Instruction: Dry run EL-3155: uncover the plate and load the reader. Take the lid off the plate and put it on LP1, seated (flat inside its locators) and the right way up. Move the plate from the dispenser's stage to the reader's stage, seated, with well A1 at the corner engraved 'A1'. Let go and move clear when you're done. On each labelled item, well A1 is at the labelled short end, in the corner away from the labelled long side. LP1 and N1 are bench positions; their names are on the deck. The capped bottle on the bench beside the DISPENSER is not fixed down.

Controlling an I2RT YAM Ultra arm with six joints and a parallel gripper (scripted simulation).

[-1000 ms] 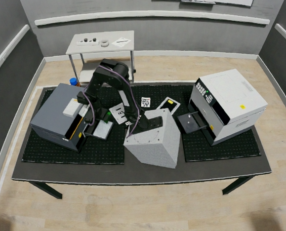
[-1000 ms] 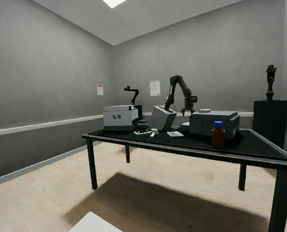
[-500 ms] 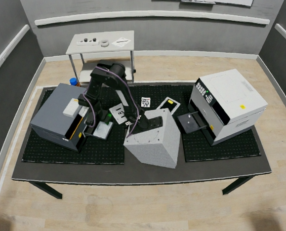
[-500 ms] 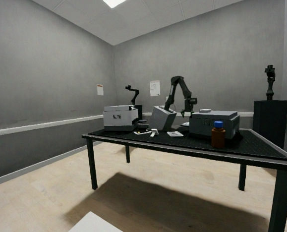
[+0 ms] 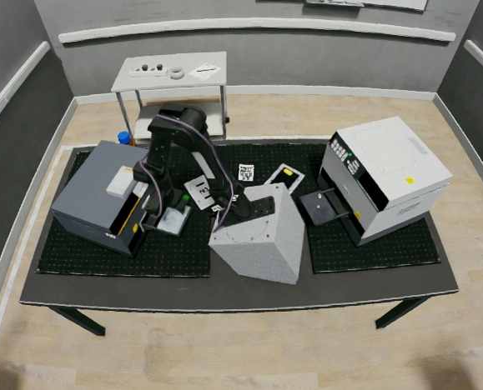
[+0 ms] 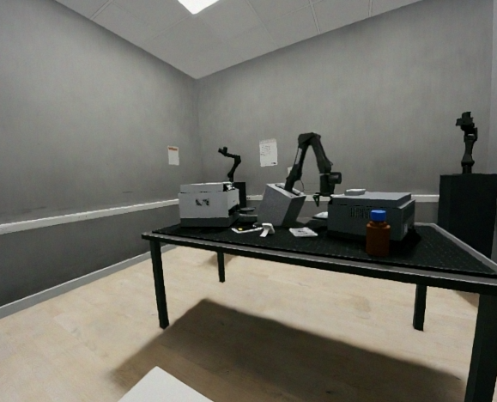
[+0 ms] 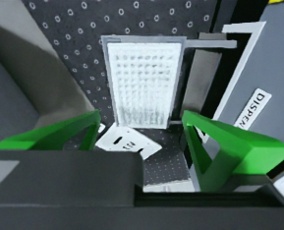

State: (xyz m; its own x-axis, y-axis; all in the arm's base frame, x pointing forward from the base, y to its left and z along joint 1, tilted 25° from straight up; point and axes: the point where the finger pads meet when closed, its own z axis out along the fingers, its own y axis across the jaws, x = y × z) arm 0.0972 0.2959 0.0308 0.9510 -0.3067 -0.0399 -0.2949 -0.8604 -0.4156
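The well plate lies 60 mm below my hand. Also, from my hand: dark lid: 460 mm to the right, 250 mm ahead, 130 mm below; then capped brown bottle: 380 mm ahead, 280 mm to the left, 30 mm below; then LP1 pad: 460 mm to the right, 250 mm ahead, 140 mm below.
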